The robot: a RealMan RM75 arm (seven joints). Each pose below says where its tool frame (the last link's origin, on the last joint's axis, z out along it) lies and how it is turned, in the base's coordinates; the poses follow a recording.
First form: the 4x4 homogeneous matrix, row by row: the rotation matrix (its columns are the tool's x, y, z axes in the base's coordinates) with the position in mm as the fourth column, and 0 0 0 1 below. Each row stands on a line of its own.
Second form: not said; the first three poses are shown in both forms.
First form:
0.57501 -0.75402 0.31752 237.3
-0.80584 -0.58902 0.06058 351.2
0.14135 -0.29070 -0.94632 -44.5
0 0 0 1
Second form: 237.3 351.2 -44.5 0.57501 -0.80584 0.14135 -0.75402 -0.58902 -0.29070
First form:
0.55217 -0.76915 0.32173 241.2
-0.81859 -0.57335 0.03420 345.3
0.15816 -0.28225 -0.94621 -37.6
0 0 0 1
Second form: 241.2 345.3 -37.6 0.55217 -0.81859 0.15816 -0.76915 -0.57335 -0.28225
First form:
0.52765 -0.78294 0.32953 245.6
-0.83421 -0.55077 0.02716 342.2
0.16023 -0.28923 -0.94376 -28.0
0 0 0 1
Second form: 245.6 342.2 -28.0 0.52765 -0.83421 0.16023 -0.78294 -0.55077 -0.28923
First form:
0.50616 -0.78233 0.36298 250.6
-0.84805 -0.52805 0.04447 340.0
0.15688 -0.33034 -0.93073 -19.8
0 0 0 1
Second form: 250.6 340.0 -19.8 0.50616 -0.84805 0.15688 -0.78233 -0.52805 -0.33034
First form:
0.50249 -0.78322 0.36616 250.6
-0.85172 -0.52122 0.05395 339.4
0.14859 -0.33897 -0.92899 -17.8
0 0 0 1
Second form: 250.6 339.4 -17.8 0.50249 -0.85172 0.14859 -0.78322 -0.52122 -0.33897
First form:
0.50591 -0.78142 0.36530 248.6
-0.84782 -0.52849 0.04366 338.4
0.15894 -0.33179 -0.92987 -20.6
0 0 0 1
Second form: 248.6 338.4 -20.6 0.50591 -0.84782 0.15894 -0.78142 -0.52849 -0.33179
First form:
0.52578 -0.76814 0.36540 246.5
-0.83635 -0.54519 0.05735 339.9
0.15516 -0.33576 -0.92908 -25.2
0 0 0 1
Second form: 246.5 339.9 -25.2 0.52578 -0.83635 0.15516 -0.76814 -0.54519 -0.33576
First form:
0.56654 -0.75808 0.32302 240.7
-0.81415 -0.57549 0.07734 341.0
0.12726 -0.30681 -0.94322 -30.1
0 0 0 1
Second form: 240.7 341.0 -30.1 0.56654 -0.81415 0.12726 -0.75808 -0.57549 -0.30681
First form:
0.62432 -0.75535 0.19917 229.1
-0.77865 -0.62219 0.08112 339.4
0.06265 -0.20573 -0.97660 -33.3
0 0 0 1
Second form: 229.1 339.4 -33.3 0.62432 -0.77865 0.06265 -0.75535 -0.62219 -0.20573
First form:
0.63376 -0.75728 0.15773 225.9
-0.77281 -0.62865 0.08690 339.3
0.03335 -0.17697 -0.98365 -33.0
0 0 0 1
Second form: 225.9 339.3 -33.0 0.63376 -0.77281 0.03335 -0.75728 -0.62865 -0.17697
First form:
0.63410 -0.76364 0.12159 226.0
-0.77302 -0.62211 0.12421 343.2
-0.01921 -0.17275 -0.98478 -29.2
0 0 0 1
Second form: 226.0 343.2 -29.2 0.63410 -0.77302 -0.01921 -0.76364 -0.62211 -0.17275
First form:
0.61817 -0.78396 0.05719 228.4
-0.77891 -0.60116 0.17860 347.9
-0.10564 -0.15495 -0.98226 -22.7
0 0 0 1
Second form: 228.4 347.9 -22.7 0.61817 -0.77891 -0.10564 -0.78396 -0.60116 -0.15495
